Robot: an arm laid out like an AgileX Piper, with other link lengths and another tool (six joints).
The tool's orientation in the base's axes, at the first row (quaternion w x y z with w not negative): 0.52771 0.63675 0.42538 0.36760
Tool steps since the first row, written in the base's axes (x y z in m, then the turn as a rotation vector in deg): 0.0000 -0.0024 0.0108 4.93 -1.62 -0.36; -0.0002 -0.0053 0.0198 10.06 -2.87 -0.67; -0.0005 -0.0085 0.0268 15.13 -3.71 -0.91; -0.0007 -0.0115 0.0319 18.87 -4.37 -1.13; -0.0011 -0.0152 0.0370 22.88 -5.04 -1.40
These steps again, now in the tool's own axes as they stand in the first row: -0.0020 0.0108 -0.0010 0.30 0.53 5.17; -0.0046 0.0199 -0.0017 1.02 1.12 10.37; -0.0076 0.0270 -0.0020 2.10 1.73 15.37; -0.0103 0.0322 -0.0020 2.86 2.14 19.07; -0.0138 0.0375 -0.0019 3.70 2.55 23.04
